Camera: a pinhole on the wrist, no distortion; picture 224 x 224 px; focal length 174.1 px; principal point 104.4 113.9 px. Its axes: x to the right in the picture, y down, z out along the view. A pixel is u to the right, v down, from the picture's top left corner.
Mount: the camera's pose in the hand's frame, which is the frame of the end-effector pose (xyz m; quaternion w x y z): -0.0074 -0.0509 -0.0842 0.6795 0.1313 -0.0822 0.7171
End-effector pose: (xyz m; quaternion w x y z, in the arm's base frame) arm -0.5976 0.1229 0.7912 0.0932 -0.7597 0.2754 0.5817
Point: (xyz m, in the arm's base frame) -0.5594 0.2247 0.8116
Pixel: 72.8 192.2
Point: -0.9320 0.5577 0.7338
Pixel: 116.9 165.9
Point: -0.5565 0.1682 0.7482
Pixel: 120.6 45.9
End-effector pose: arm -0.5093 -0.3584 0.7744 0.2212 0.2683 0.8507 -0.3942
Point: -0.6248 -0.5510 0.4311
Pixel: 180.8 18.2
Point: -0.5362 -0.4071 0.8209
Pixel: 124.2 152.0
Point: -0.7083 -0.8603 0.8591
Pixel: 14.0 142.8
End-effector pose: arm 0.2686 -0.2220 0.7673 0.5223 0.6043 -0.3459 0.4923
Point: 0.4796 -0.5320 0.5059
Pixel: 100.1 213.3
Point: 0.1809 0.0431 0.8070
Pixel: behind the camera
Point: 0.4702 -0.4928 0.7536
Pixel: 121.0 116.2
